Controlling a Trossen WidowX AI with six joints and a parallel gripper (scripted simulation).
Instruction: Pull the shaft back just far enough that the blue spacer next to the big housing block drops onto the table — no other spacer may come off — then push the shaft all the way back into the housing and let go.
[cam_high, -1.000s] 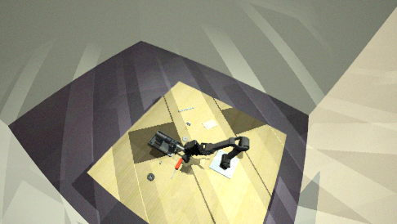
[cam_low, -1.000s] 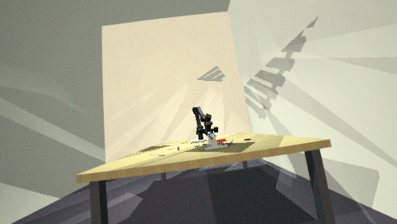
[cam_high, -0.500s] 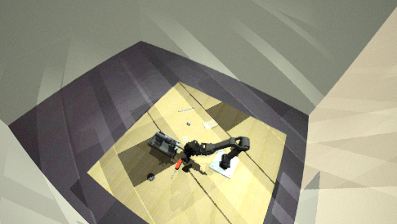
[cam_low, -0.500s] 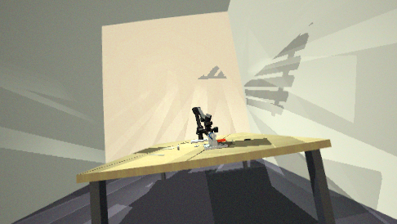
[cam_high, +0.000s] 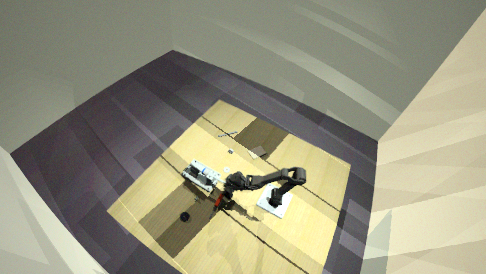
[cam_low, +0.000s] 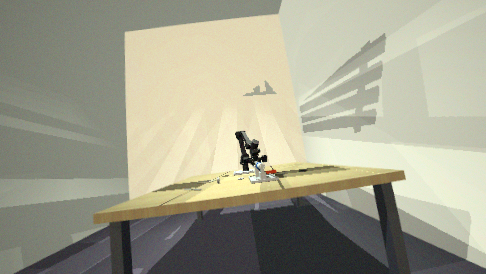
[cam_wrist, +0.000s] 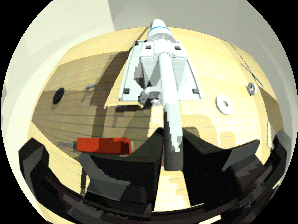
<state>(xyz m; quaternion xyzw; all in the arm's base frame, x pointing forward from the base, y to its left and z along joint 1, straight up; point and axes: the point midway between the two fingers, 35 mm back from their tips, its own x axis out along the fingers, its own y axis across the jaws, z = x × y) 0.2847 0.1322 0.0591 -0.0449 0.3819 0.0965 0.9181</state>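
Now: gripper tip 60 mm short of the long pale shaft, 10 mm to the right of it and 20 mm below it. Also, from my gripper tip: thin bar 300 mm ahead, 370 mm to the right, 50 mm below; blue spacer 150 mm ahead, 30 mm to the left, 20 mm above; paper slip 30 mm ahead, 390 mm to the right, 50 mm below.
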